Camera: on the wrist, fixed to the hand. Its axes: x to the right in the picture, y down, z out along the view.
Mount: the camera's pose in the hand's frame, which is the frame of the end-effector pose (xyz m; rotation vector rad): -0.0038 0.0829 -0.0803 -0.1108 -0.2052 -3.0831
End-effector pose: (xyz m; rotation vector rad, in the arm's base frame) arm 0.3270 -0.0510 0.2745 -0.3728 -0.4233 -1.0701
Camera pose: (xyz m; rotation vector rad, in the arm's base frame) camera 0.4119 -0.0515 0.1963 -0.3171 0.5227 2.0020
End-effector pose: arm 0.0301 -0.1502 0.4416 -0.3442 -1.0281 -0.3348
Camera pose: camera 0.1254 -0.1099 0.3903 -1.2483 0.6371 2.4116
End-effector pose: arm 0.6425 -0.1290 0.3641 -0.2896 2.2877 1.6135
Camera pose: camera 0.6055 -0.1765 0.4627 -1.7730 -0.2586 -0.2597
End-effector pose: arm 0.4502 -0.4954 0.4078 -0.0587 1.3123 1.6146
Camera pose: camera 0.3522 -0.5498 0.4356 -1.1440 -0.1512 -1.0327
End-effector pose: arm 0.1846 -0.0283 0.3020 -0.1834 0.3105 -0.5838
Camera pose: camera 0.1969 0.0352 0.2064 0.5613 0.3750 2.5376
